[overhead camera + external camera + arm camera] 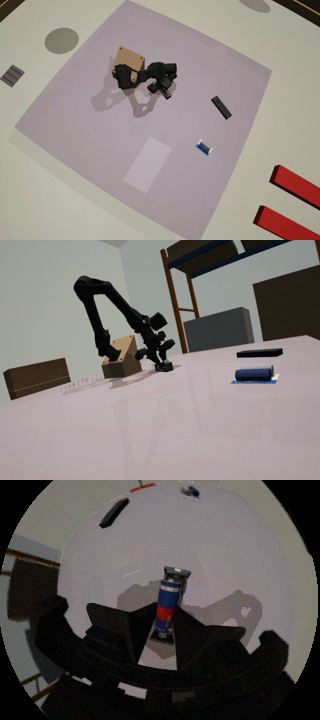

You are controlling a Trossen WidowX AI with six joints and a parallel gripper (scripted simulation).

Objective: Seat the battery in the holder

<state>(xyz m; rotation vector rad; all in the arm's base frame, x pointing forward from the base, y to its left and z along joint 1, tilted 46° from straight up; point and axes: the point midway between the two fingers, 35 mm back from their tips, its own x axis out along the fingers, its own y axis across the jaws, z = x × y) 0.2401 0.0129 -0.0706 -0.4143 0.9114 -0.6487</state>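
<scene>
Right now the battery is 10 mm above my gripper tip. The rest, counted from my gripper tip: card 380 mm ahead, 180 mm to the right, 10 mm below; black bar 360 mm ahead, 110 mm to the left.
</scene>
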